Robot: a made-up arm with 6 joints.
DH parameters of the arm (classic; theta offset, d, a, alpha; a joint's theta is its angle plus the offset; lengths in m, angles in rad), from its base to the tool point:
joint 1: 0 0.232 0 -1.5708
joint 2: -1.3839 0 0.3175 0
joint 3: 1.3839 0 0.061 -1.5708
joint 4: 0 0.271 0 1.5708
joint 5: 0 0 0.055 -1.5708
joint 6: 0 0.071 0 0
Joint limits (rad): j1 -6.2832..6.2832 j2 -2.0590..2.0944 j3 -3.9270..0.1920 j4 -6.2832..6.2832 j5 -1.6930..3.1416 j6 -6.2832..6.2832
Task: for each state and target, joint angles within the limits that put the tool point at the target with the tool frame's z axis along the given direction. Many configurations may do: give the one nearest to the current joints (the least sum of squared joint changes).
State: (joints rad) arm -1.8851 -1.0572 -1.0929 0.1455 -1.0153 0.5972
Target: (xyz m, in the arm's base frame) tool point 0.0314 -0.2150 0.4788 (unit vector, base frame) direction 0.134 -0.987 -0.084
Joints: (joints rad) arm -1.3869 -0.5691 -0.4258 0.1030 -0.4939 0.5972
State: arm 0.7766 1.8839 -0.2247 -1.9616 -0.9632 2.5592
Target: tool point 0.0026 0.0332 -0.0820 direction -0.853 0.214 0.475
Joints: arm 0.1294 2.0923 -1.0349 -2.7653 -1.0705 2.5592
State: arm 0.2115 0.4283 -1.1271 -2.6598 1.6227 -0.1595
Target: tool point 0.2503 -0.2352 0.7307 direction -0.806 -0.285 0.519
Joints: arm -0.5702 0.0777 -1.9087 -2.3268 1.9535 -0.1595
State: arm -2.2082 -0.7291 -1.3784 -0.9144 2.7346 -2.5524
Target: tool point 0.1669 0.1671 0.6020 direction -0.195 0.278 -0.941
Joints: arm -2.6198 -1.2846 -1.5809 -0.8690 2.6830 -2.5524
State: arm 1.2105 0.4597 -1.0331 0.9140 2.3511 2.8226
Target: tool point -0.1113 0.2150 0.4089 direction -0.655 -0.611 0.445
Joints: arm 1.6721 -0.1902 -0.6184 1.4979 2.3447 2.8226
